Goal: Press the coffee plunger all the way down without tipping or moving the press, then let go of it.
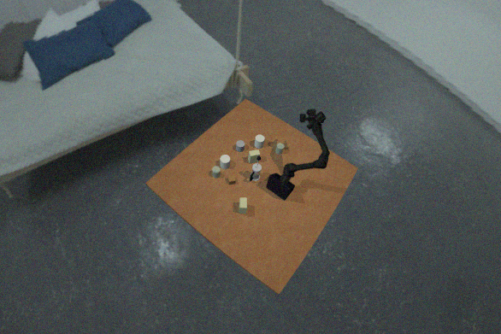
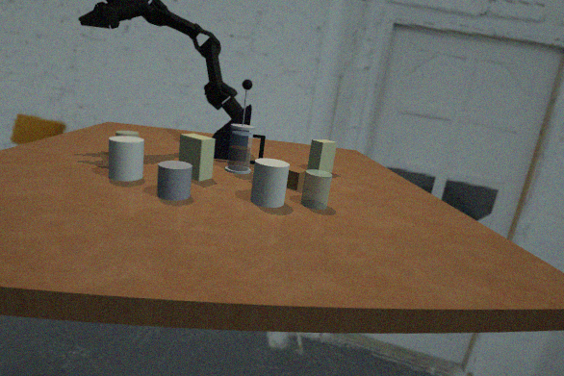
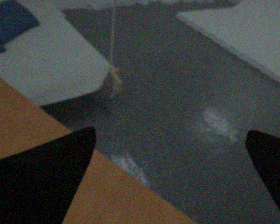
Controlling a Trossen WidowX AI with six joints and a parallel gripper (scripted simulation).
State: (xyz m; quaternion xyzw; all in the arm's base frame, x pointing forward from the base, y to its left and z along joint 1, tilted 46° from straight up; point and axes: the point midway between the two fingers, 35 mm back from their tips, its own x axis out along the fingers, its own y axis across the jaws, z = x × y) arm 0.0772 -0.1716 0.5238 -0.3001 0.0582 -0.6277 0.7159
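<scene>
Now: the coffee press 180 mm ahead of my gripper tip, 530 mm to the left of it and 260 mm below it.
</scene>
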